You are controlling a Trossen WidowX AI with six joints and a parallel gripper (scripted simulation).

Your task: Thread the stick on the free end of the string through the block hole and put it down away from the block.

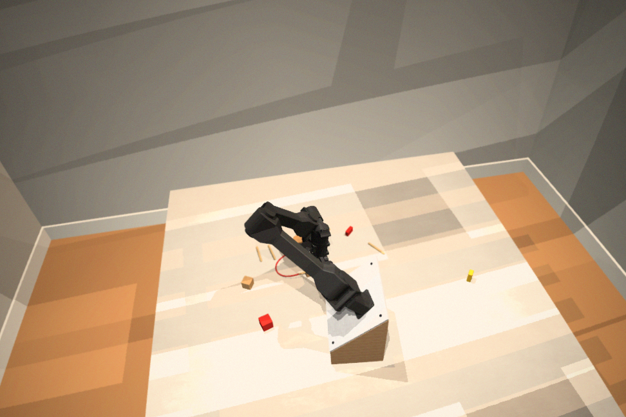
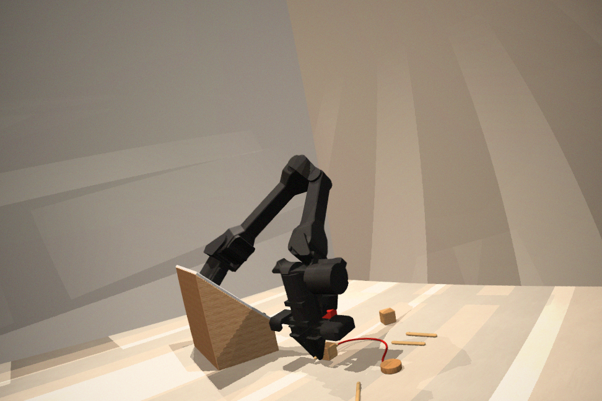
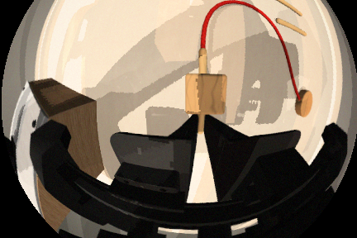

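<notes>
Now: gripper tip 150 mm short of the small red piece and 160 mm to the left of it. The rest, counted from my gripper tip: thin wooden stick (40 mm to the left, 10 mm above); plain wooden cube (240 mm to the left, 10 mm above); round wooden button (160 mm ahead, 40 mm to the left).
</notes>
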